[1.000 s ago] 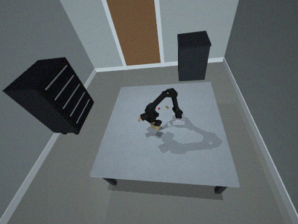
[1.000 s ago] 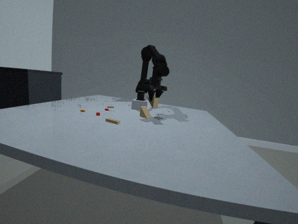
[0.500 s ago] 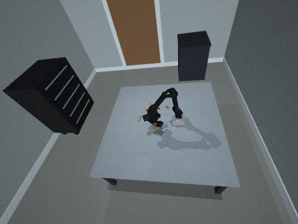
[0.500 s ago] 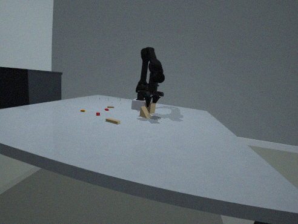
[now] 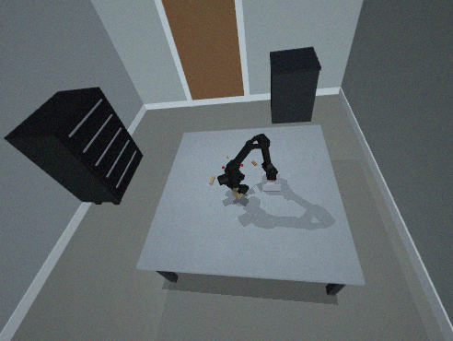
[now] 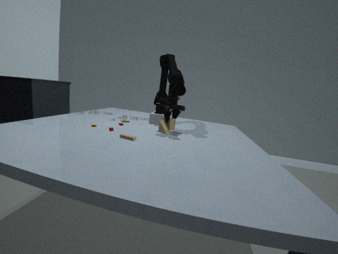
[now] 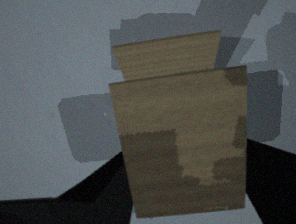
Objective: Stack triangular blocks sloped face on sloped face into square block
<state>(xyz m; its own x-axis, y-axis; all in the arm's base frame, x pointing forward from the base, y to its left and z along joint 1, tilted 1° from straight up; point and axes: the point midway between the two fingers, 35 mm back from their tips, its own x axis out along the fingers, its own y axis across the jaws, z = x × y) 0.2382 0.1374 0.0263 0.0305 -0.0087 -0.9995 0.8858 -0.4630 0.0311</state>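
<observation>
Right now the triangular block is 1 cm above my gripper tip. Also, from my gripper tip: small red block: 28 cm to the right, 15 cm ahead, 6 cm below; then orange block: 40 cm to the right, 14 cm ahead, 6 cm below; then flat tan block: 22 cm ahead, 14 cm to the right, 6 cm below.
</observation>
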